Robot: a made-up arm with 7 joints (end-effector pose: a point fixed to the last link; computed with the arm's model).
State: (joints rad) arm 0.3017 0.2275 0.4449 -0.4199 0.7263 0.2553 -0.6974
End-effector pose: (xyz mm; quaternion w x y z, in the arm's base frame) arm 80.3 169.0 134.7 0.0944 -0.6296 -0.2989 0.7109
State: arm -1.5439 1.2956 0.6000 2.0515 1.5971 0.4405 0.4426
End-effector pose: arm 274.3 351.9 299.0 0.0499 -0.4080 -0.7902 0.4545
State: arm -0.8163 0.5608 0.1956 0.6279 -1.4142 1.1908 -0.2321
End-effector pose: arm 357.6 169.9 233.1 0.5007 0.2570 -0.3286 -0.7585
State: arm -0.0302 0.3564 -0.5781 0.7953 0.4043 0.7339 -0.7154
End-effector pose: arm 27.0 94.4 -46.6 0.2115 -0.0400 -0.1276 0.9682
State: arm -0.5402 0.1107 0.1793 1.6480 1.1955 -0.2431 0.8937
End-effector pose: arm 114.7 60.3 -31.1 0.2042 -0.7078 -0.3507 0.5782
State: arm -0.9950 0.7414 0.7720 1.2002 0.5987 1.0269 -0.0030
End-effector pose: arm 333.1 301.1 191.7 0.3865 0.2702 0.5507 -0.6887
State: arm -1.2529 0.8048 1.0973 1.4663 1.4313 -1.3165 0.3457
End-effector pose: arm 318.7 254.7 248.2 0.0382 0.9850 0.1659 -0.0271
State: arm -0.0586 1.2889 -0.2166 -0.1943 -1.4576 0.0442 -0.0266
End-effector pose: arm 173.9 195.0 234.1 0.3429 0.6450 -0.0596 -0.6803
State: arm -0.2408 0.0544 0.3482 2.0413 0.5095 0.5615 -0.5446
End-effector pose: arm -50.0 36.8 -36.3 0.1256 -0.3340 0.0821 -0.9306
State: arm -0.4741 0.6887 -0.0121 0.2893 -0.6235 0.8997 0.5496
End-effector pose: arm 284.9 161.1 161.3 0.3025 0.5141 0.4515 -0.6636
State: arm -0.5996 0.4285 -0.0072 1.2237 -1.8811 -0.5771 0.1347
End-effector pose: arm 250.2 200.3 84.2 0.8880 0.3511 0.2559 -0.1509
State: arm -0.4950 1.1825 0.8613 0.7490 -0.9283 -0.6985 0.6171
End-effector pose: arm 175.5 358.4 367.5 0.6181 0.6410 0.2774 0.3608
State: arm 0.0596 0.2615 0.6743 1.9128 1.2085 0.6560 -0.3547
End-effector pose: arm -151.5 119.2 -6.4 0.0785 0.3603 -0.2023 0.9072
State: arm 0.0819 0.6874 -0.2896 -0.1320 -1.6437 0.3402 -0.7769
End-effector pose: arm 133.4 132.3 132.8 0.4948 0.2850 -0.5229 -0.6329
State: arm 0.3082 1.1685 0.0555 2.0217 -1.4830 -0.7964 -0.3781
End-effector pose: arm -99.7 402.9 247.8 0.1924 0.5264 0.7883 -0.2538
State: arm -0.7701 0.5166 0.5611 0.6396 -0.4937 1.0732 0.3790
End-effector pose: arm 341.6 220.1 205.3 0.5526 0.3603 0.3234 -0.6784
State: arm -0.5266 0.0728 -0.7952 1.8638 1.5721 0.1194 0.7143
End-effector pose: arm 72.7 120.0 -33.2 0.7832 -0.5297 -0.0385 0.3233
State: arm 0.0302 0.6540 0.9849 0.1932 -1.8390 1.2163 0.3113
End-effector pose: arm 113.1 334.6 251.1 0.7443 0.3284 -0.0792 -0.5761
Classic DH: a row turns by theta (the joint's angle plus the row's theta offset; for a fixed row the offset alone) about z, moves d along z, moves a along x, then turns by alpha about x. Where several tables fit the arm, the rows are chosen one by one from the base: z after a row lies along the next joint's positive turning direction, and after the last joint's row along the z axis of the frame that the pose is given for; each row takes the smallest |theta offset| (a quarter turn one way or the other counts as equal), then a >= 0, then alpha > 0; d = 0 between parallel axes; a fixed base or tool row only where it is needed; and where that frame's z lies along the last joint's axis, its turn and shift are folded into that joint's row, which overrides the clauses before.
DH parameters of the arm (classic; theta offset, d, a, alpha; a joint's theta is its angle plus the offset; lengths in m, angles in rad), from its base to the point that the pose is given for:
base (fixed): -0.071 0.3522 0.0163 -1.3004
joint 1: -1.3111 0.0625 -0.0292 -1.5708
joint 2: 1.2915 -0.0096 -0.001 1.5708
joint 3: 1.5708 -0.219 0.0278 -1.5708
joint 4: -1.5708 -0.004 0.0034 -1.5708
joint 5: 0 0.1529 -0.016 1.5708
joint 6: 1.5708 -0.036 0.0235 1.5708
joint 7: -0.9289 0.0307 -0.0043 1.8686
tool (fixed): -0.9985 0.006 0 0

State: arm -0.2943 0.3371 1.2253 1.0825 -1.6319 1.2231 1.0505
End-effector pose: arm 120.0 308.7 45.7 0.8167 -0.2696 0.0745 -0.5048
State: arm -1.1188 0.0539 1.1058 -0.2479 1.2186 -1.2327 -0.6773
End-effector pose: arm 281.6 149.9 287.9 0.3438 -0.8737 -0.3432 -0.0259
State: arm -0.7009 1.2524 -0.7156 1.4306 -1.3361 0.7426 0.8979
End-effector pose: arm 224.1 391.2 188.8 0.3441 0.1207 0.8607 -0.3552
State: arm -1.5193 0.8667 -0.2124 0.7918 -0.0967 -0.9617 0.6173
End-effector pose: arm 368.1 135.3 413.4 0.2397 0.9244 -0.0126 0.2966
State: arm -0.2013 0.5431 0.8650 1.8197 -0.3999 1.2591 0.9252
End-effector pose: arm 23.7 227.4 -27.8 0.2332 -0.5083 0.5143 -0.6502
